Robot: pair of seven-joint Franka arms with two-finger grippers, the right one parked.
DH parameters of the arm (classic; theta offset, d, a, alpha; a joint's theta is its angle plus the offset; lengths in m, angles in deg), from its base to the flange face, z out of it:
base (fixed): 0 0 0 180
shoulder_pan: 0 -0.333 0 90
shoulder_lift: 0 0 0 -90
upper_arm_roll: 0 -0.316 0.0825 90
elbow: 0 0 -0.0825 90
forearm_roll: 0 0.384 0 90
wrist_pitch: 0 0 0.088 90
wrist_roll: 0 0.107 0 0
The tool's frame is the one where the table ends.
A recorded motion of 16 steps. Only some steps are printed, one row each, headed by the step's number.
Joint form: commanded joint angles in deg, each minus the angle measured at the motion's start. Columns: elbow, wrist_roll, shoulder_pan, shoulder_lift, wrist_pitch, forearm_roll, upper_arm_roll.
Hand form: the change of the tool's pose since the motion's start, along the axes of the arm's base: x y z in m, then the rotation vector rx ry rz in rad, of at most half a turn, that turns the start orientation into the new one. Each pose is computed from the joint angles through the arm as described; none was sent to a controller.
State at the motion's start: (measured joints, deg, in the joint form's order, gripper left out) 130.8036 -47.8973 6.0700 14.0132 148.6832 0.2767 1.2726
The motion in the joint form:
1: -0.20 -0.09 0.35 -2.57 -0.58 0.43 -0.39
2: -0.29 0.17 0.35 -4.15 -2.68 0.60 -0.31
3: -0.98 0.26 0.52 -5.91 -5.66 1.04 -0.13
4: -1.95 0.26 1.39 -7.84 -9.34 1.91 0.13
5: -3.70 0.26 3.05 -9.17 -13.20 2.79 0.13
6: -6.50 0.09 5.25 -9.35 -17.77 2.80 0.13
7: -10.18 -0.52 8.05 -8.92 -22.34 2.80 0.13
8: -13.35 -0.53 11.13 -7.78 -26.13 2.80 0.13
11: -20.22 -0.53 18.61 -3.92 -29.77 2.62 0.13
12: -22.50 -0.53 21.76 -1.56 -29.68 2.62 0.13
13: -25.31 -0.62 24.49 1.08 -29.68 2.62 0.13
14: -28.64 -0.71 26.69 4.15 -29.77 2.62 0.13
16: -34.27 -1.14 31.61 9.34 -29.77 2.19 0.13
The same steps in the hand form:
1: 0.0033 -0.0001 0.0247 0.0018 -0.0388 -0.0039
2: 0.0016 -0.0006 0.0367 0.0055 -0.0317 -0.0120
3: 0.0012 -0.0038 0.0532 0.0124 -0.0233 -0.0250
4: -0.0007 -0.0141 0.0724 0.0258 -0.0116 -0.0547
5: -0.0008 -0.0294 0.0917 0.0412 -0.0007 -0.0923
6: 0.0009 -0.0506 0.1075 0.0482 0.0254 -0.1252
7: 0.0037 -0.0786 0.1247 0.0550 0.0464 -0.1605
8: 0.0028 -0.1094 0.1327 0.0643 0.0746 -0.2117
11: -0.0013 -0.1890 0.1426 0.0697 0.0818 -0.3378
12: -0.0058 -0.2237 0.1362 0.0710 0.0802 -0.3927
13: -0.0084 -0.2558 0.1304 0.0709 0.0761 -0.4384
14: -0.0080 -0.2845 0.1233 0.0702 0.0724 -0.4748
16: -0.0201 -0.3447 0.1097 0.0621 0.0660 -0.5488

